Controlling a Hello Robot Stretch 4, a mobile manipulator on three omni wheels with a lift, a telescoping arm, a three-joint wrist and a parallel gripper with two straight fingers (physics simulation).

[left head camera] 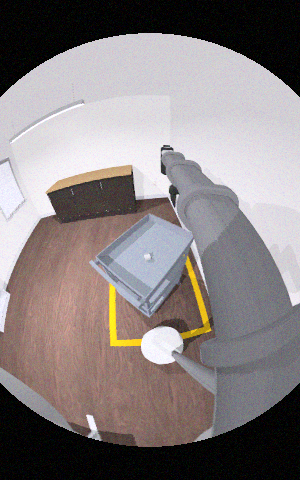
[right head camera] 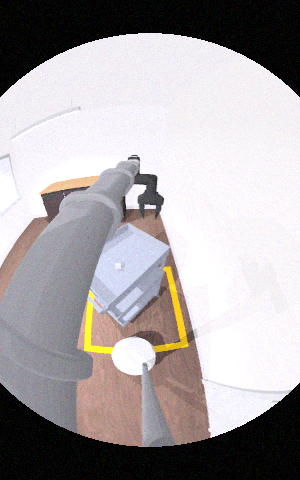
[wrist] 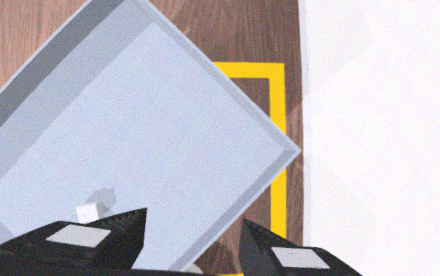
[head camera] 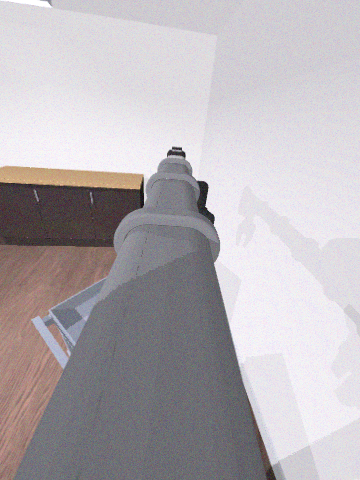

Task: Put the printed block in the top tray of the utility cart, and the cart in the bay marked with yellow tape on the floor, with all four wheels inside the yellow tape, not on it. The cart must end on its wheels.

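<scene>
The light blue-grey utility cart (head camera: 50,342) (left head camera: 165,240) (right head camera: 142,255) (wrist: 150,125) stands upright, turned at an angle to the bay. The small white printed block (left head camera: 148,256) (right head camera: 119,266) (wrist: 89,212) lies on the floor of its top tray. The yellow tape (left head camera: 113,315) (right head camera: 177,310) (wrist: 278,110) shows around the cart's lower part; a tray corner overlaps the right strip in the wrist view. The wheels are mostly hidden, so their places relative to the tape cannot be told. My gripper (right head camera: 150,216) (wrist: 193,232) is open and empty, pointing down, above tray height.
A dark cabinet with a wooden top (head camera: 70,210) (left head camera: 95,200) (right head camera: 55,205) stands by the back wall. A white wall (head camera: 300,125) runs close along the right. A white disc (left head camera: 162,345) (right head camera: 132,355) covers part of the near tape strip. My grey arm (head camera: 150,350) hides part of the cart.
</scene>
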